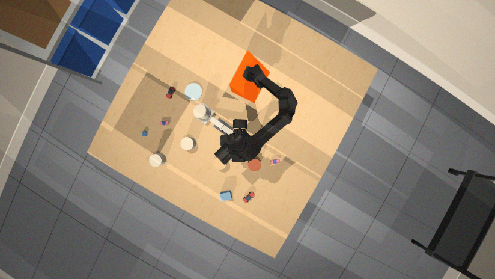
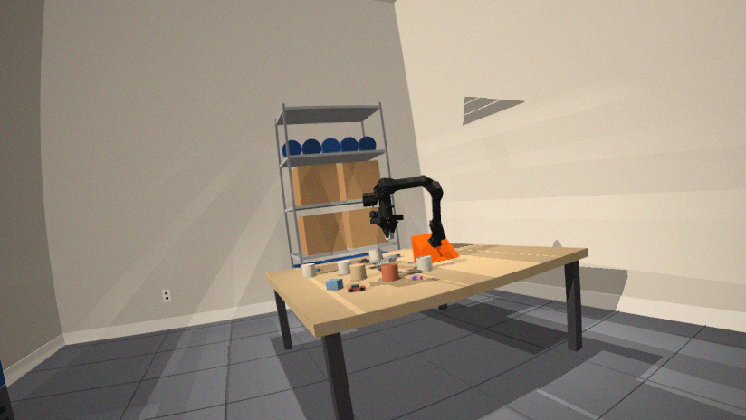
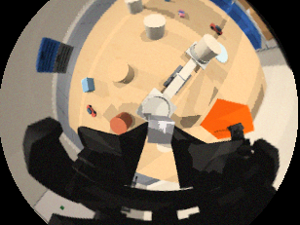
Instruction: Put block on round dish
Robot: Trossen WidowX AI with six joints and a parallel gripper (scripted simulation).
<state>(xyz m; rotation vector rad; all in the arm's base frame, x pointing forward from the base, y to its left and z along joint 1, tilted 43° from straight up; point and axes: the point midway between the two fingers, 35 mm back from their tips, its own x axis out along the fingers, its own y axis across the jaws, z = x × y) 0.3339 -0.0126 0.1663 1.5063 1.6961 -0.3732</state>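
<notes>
My gripper tip is now 140 mm past the round pale blue dish, 360 mm to the left of it and 170 mm above it. Round my gripper tip: terracotta cup (80 mm ahead, 130 mm to the left, 130 mm below); small grey block (10 mm above); blue cube (320 mm ahead, 50 mm to the left, 150 mm below).
</notes>
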